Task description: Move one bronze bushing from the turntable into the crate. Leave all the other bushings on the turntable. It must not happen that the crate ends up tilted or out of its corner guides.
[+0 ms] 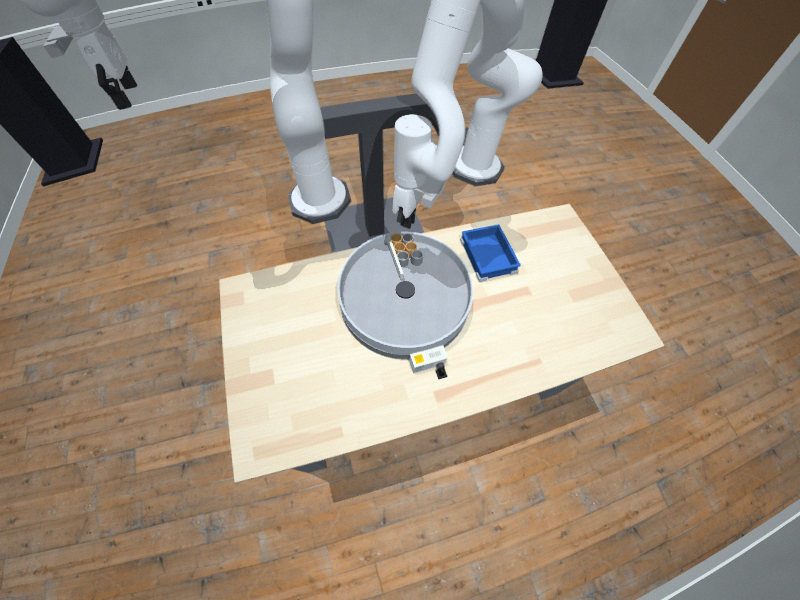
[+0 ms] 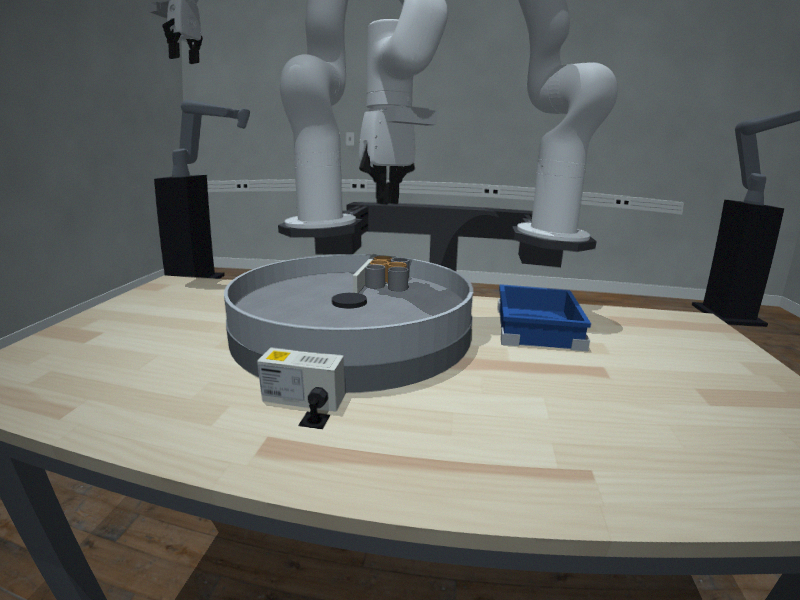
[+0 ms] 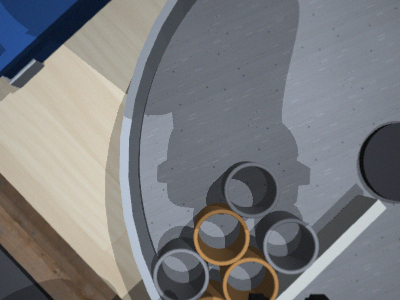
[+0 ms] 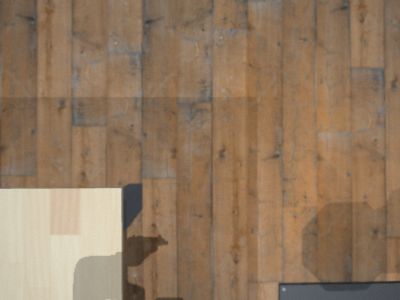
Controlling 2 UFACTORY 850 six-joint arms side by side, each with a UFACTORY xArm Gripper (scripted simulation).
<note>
In view: my left gripper (image 2: 387, 203), my right gripper (image 1: 128, 97), a blue crate (image 2: 525, 305), a bronze bushing (image 3: 224, 256), a grey bushing (image 3: 304, 256) and a grey bushing (image 3: 267, 204).
The blue crate is seen too in image 1 (image 1: 489, 247). My left gripper is seen too in image 1 (image 1: 407, 224). Image 4 misses the blue crate: it is out of frame.
</note>
